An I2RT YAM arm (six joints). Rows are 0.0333 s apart.
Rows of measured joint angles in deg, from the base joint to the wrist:
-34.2 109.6 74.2 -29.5 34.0 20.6
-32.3 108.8 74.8 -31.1 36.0 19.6
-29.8 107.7 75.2 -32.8 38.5 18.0
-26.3 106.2 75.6 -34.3 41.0 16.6
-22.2 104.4 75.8 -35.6 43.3 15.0
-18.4 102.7 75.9 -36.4 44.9 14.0
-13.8 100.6 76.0 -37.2 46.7 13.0
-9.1 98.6 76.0 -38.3 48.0 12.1
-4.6 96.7 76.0 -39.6 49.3 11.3
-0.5 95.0 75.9 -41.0 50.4 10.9
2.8 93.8 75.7 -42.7 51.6 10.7
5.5 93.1 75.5 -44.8 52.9 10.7
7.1 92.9 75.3 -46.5 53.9 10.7
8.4 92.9 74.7 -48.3 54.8 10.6
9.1 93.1 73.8 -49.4 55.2 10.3
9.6 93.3 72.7 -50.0 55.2 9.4
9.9 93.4 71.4 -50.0 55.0 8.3
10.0 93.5 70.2 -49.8 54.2 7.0
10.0 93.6 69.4 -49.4 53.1 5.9
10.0 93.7 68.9 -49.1 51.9 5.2
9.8 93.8 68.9 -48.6 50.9 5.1
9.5 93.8 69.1 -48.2 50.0 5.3
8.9 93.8 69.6 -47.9 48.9 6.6
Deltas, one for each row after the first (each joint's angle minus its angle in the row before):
1.9 -0.8 0.6 -1.6 2.0 -1.0
2.5 -1.1 0.4 -1.7 2.5 -1.6
3.5 -1.5 0.4 -1.5 2.5 -1.4
4.1 -1.8 0.2 -1.3 2.3 -1.6
3.8 -1.7 0.1 -0.8 1.6 -1.0
4.6 -2.1 0.1 -0.8 1.8 -1.0
4.7 -2.0 0.0 -1.1 1.3 -0.9
4.5 -1.9 0.0 -1.3 1.3 -0.8
4.1 -1.7 -0.1 -1.4 1.1 -0.4
3.3 -1.2 -0.2 -1.7 1.2 -0.2
2.7 -0.7 -0.2 -2.1 1.3 0.0
1.6 -0.2 -0.2 -1.7 1.0 0.0
1.3 0.0 -0.6 -1.8 0.9 -0.1
0.7 0.2 -0.9 -1.1 0.4 -0.3
0.5 0.2 -1.1 -0.6 0.0 -0.9
0.3 0.1 -1.3 0.0 -0.2 -1.1
0.1 0.1 -1.2 0.2 -0.8 -1.3
0.0 0.1 -0.8 0.4 -1.1 -1.1
0.0 0.1 -0.5 0.3 -1.2 -0.7
-0.2 0.1 0.0 0.5 -1.0 -0.1
-0.3 0.0 0.2 0.4 -0.9 0.2
-0.6 0.0 0.5 0.3 -1.1 1.3

